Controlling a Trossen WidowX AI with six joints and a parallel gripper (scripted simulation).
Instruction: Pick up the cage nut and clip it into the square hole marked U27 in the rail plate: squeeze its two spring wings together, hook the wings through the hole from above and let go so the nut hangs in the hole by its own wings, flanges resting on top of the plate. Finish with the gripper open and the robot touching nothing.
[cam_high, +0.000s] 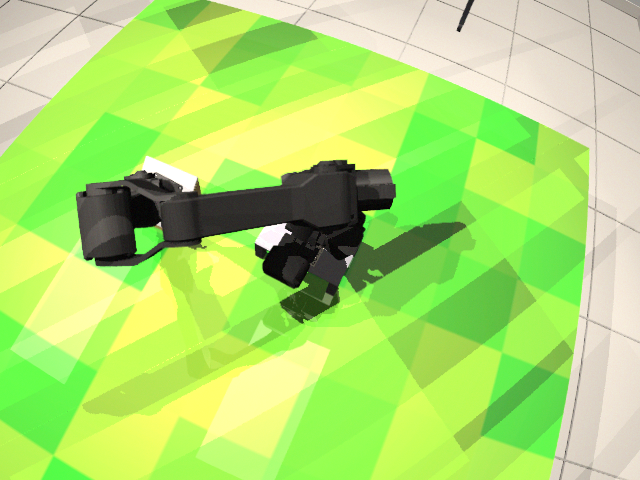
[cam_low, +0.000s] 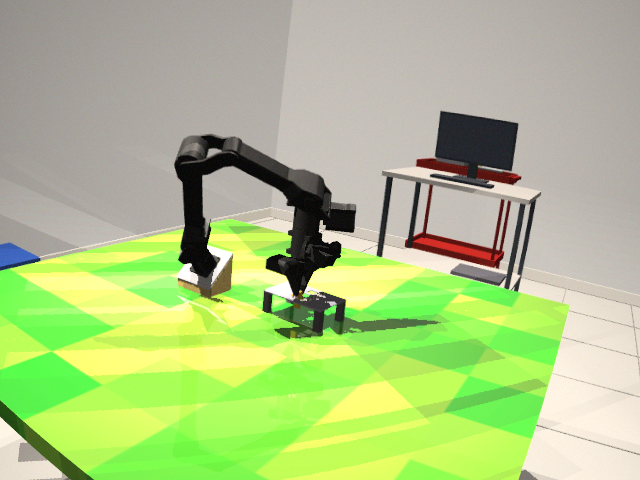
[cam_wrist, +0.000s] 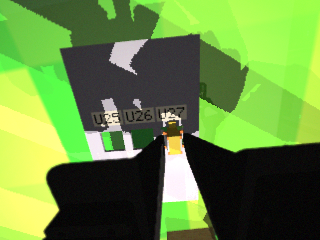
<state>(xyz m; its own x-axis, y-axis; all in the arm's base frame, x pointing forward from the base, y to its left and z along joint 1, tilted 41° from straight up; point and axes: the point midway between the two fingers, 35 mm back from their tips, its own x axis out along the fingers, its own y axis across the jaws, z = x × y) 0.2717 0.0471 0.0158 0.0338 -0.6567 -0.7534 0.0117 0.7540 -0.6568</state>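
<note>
Now: the cage nut 10 mm below my gripper tip.
</note>
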